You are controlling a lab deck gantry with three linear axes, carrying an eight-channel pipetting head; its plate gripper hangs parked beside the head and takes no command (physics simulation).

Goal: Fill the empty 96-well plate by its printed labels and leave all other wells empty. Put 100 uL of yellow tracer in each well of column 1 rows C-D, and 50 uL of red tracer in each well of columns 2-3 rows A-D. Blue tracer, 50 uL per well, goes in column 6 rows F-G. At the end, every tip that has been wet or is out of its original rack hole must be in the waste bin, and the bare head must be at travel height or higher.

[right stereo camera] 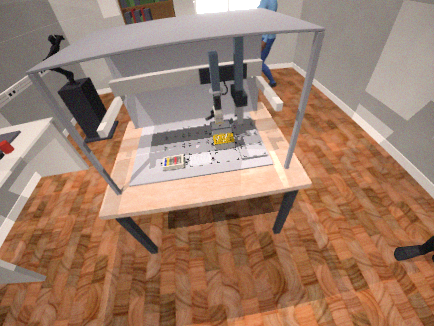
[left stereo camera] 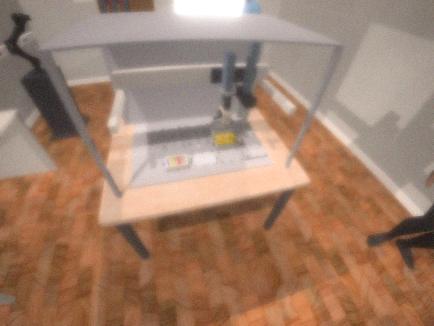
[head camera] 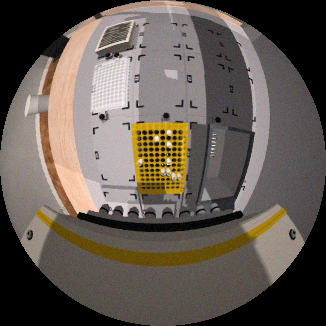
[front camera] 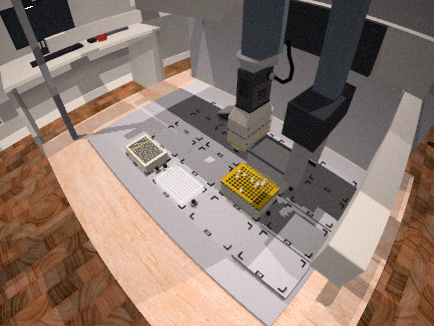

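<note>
The pipetting head [front camera: 249, 124] [right stereo camera: 218, 116] hangs low behind the yellow tip rack [front camera: 250, 185] [head camera: 160, 126] [right stereo camera: 223, 138], near the waste bin. In the head camera its nozzles [head camera: 150, 213] look bare. The rack holds several scattered white tips. The grey waste bin [head camera: 244, 172] has white tips inside. The 96-well plate [front camera: 179, 184] [head camera: 111, 84] [right stereo camera: 201, 159] is white; its labels and well contents are too small to read. The reservoir [front camera: 146, 152] [head camera: 116, 37] [right stereo camera: 173, 161] shows blue, yellow and red strips in the right stereo view. The parked gripper [front camera: 299, 167] hangs beside the head; its fingers cannot be made out.
The beam [front camera: 372, 200] runs along the deck's right side. Frame posts [right stereo camera: 303, 100] [left stereo camera: 315, 105] stand at the table's edges. The deck [front camera: 220, 220] carries corner marks and small dark knobs. A side bench [front camera: 85, 52] stands at the left. A person in blue [right stereo camera: 268, 47] is behind the frame.
</note>
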